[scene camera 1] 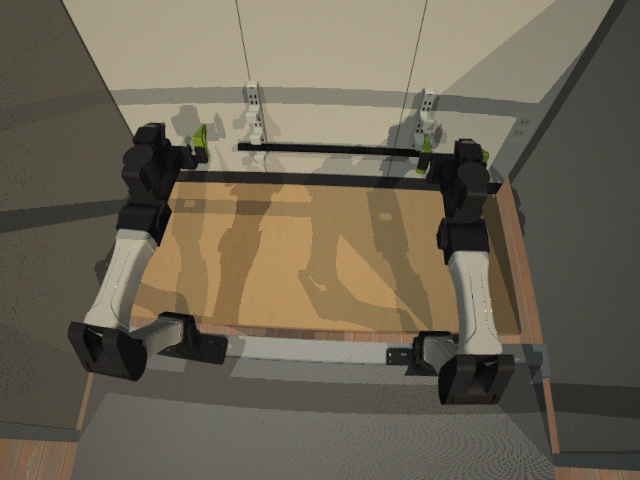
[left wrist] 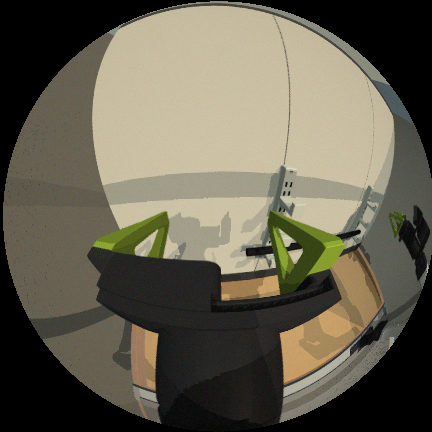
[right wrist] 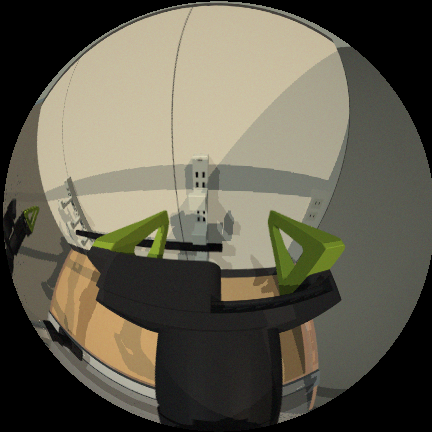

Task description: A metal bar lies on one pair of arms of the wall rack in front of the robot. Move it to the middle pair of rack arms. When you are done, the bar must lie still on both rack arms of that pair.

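Note:
The black metal bar [scene camera 1: 330, 149] [left wrist: 256, 251] [right wrist: 215, 247] lies level across the wall rack, apparently on its lowest pair of arms, just below the left middle rack arm [scene camera 1: 256, 137] and the right middle rack arm [right wrist: 200, 235]. The rack has a left upright [scene camera 1: 252, 91] [left wrist: 288, 175] and a right upright [scene camera 1: 428, 98] [right wrist: 200, 164]. My left gripper [scene camera 1: 181, 135] [left wrist: 217, 216] is open and empty, left of the bar's left end. My right gripper [scene camera 1: 454, 149] [right wrist: 218, 215] is open and empty near the bar's right end; its left finger hides that end in scene camera 1.
A tan board [scene camera 1: 289, 248] lies on the table below the rack, with a dark strip [scene camera 1: 310, 179] along the wall behind it. A wooden edge [scene camera 1: 522, 258] runs along the right side. A wall socket [scene camera 1: 523, 122] [right wrist: 317, 203] is at the right. A metal rail [scene camera 1: 310, 348] runs between the arm bases.

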